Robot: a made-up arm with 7 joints.
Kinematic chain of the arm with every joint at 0, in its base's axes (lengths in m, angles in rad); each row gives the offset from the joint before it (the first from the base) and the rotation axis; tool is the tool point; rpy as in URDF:
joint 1: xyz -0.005 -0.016 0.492 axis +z
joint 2: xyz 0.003 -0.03 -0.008 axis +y
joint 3: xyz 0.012 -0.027 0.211 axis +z
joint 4: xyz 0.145 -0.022 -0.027 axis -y
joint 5: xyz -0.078 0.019 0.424 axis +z
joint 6: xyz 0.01 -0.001 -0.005 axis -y
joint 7: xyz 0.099 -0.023 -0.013 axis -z
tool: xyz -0.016 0.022 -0.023 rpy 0 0 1.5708
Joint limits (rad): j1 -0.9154..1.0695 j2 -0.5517..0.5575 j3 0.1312..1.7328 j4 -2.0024..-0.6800 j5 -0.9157..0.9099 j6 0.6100..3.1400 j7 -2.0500..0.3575
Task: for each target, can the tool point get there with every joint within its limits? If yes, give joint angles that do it. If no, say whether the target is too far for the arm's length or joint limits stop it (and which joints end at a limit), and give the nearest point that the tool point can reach.
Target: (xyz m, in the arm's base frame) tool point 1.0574 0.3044 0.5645
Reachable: no: too far | nearest point 0.7214 0.2031 0.5627 | short by 0.351 m
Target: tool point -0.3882 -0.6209 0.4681
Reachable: no: joint limits stop it (at a limit: joint 1, joint 2, joint 3, joint 4, joint 5, joint 6, joint 7) | nearest point -0.4887 -0.1998 0.8705 | short by 0.591 m
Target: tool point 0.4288 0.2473 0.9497
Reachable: yes | joints -0.7065 0.2668 1.5744 -1.1435 -0.0654 2.6426 -0.6875
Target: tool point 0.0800 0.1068 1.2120
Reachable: yes | joints 0.4308 -0.4465 0.4001 -0.7828 -0.1333 2.2192 -1.4634
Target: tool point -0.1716 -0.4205 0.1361
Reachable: no: joint limits stop it (at a limit: joint 1, joint 2, joint 3, joint 4, joint 6, joint 7) | nearest point 0.2326 -0.4402 0.1871 | short by 0.408 m
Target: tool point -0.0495 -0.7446 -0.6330
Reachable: no: too far | nearest point 0.2773 -0.4583 0.1570 | short by 0.902 m
